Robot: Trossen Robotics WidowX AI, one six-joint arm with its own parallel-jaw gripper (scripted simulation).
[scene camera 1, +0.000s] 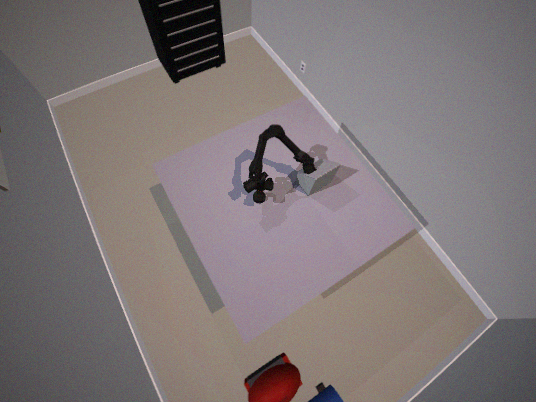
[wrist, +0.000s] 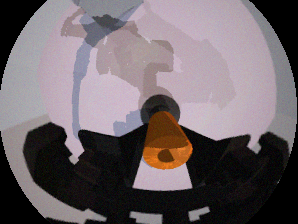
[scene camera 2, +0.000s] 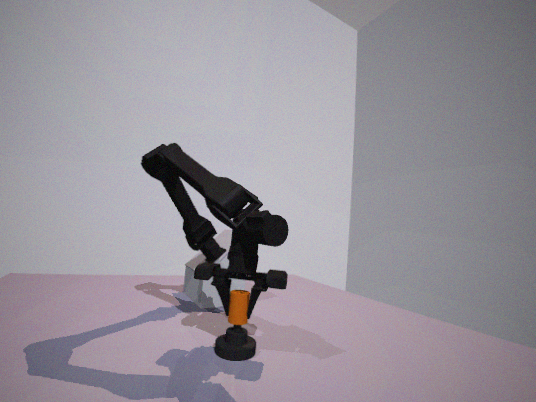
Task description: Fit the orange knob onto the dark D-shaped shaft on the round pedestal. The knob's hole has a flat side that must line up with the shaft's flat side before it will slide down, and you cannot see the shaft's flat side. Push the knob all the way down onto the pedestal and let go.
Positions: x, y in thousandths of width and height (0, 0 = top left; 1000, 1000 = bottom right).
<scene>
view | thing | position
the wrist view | gripper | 545, 569
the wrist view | orange knob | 559, 654
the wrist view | dark round pedestal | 532, 462
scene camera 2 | gripper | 445, 790
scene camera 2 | dark round pedestal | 439, 859
</scene>
